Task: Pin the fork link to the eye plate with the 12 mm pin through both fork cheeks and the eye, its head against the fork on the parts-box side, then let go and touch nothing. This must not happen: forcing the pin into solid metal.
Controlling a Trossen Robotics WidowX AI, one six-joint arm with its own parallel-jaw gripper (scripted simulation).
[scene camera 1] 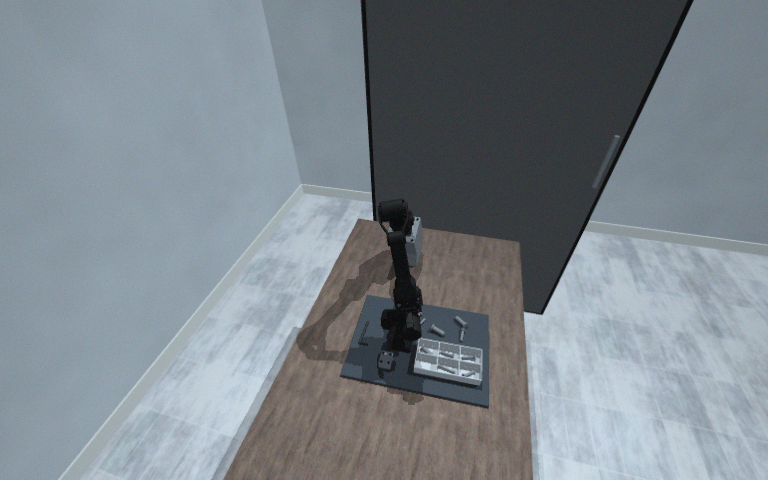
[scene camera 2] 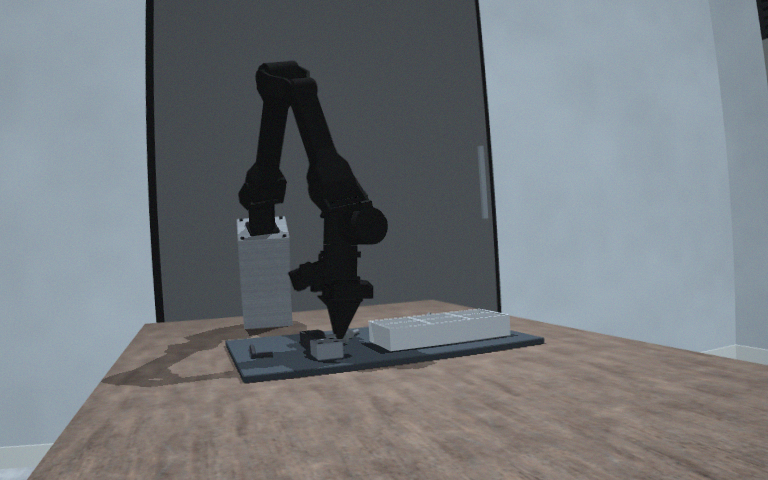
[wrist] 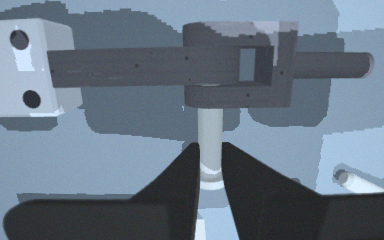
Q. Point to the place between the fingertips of my gripper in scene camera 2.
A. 338, 338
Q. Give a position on a dark mat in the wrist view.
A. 120, 139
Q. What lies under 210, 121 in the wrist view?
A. A pale grey pin.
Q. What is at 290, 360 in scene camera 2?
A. A dark mat.
